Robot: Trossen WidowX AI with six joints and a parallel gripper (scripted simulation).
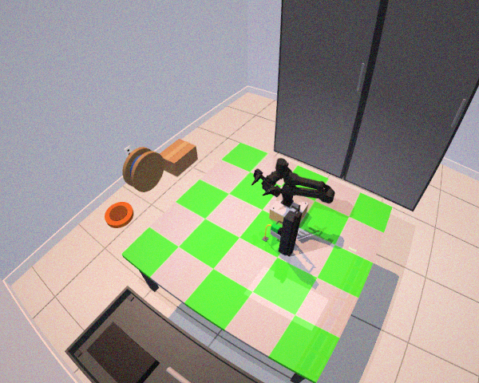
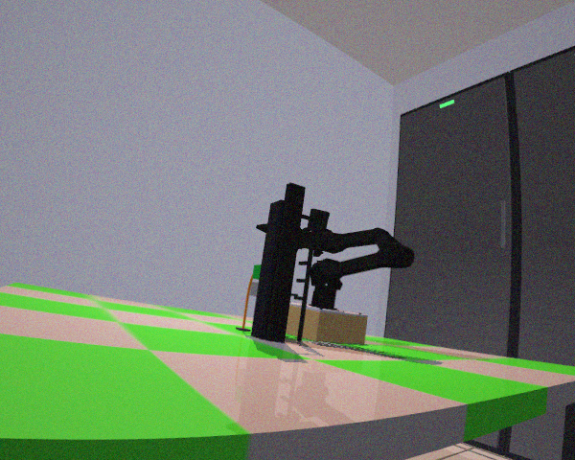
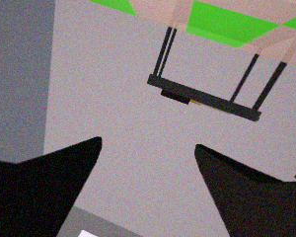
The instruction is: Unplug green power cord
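Now: the green plug 70 mm ahead of my gripper tip, 180 mm to the left of it and 140 mm below it.
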